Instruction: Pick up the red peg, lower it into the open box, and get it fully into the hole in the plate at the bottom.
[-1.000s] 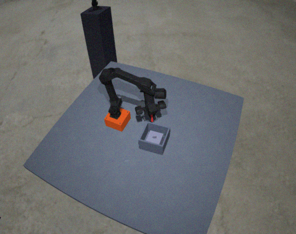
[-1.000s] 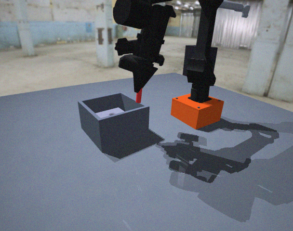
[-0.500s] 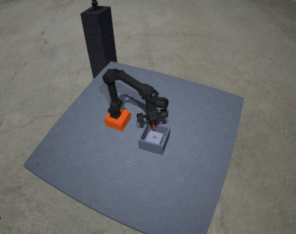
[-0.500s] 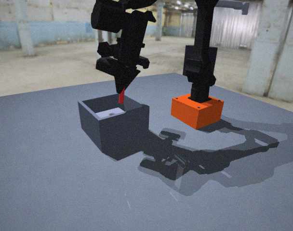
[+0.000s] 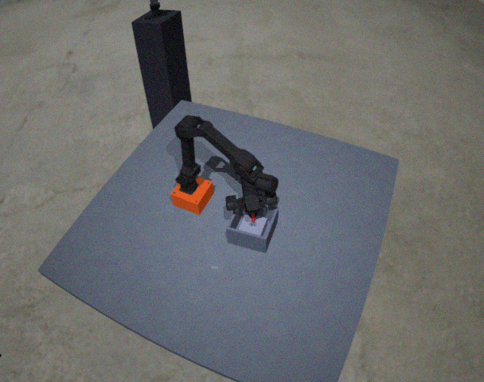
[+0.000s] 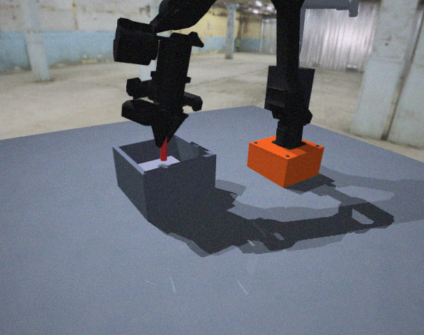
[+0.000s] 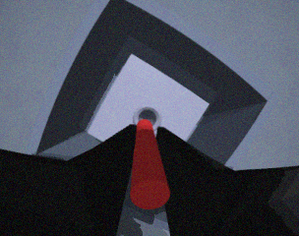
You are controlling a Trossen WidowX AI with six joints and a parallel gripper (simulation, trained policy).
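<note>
Right now the red peg is 10 mm to the left of my gripper tip and 10 mm above it. The rest, counted from my gripper tip: grey box 80 mm below; pale plate 60 mm below.
</note>
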